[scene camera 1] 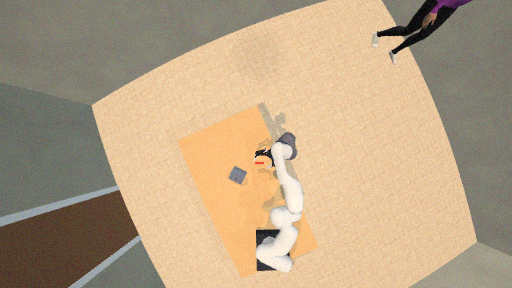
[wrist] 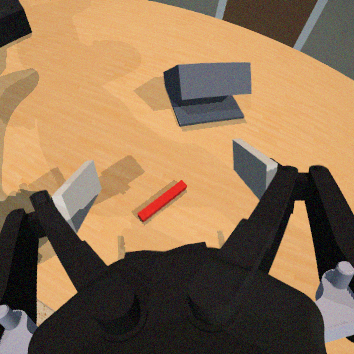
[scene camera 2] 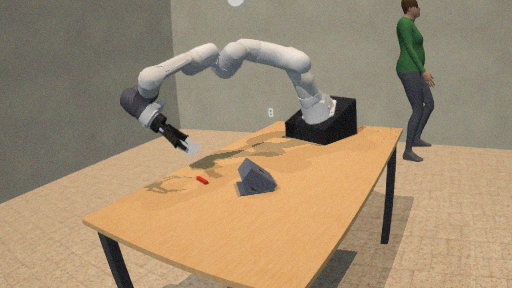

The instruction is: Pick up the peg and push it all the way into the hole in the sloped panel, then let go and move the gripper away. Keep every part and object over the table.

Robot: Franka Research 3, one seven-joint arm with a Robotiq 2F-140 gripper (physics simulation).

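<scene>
The red peg (scene camera 1: 259, 163) (scene camera 2: 202, 180) (wrist: 162, 201) lies flat on the table, slanted in the wrist view. The grey block with the sloped panel (scene camera 1: 238, 175) (scene camera 2: 256, 177) (wrist: 215, 80) stands apart from it, upper right of the peg in the wrist view. The hole does not show in the wrist view and is hard to make out in the scene views. My gripper (scene camera 1: 261, 159) (scene camera 2: 191, 146) (wrist: 164, 163) is open and empty, tilted, and hangs above the table near the peg. The peg shows between the spread fingers in the wrist view, below them and untouched.
The wooden table (scene camera 1: 215, 150) (scene camera 2: 200, 240) (wrist: 300, 110) carries the arm's black base (scene camera 1: 265, 234) (scene camera 2: 322, 131) (wrist: 12, 22) at one end. The arm arches along one long edge. A person in green (scene camera 2: 410, 47) stands beyond the table; a person in purple (scene camera 1: 445, 4) stands on the floor.
</scene>
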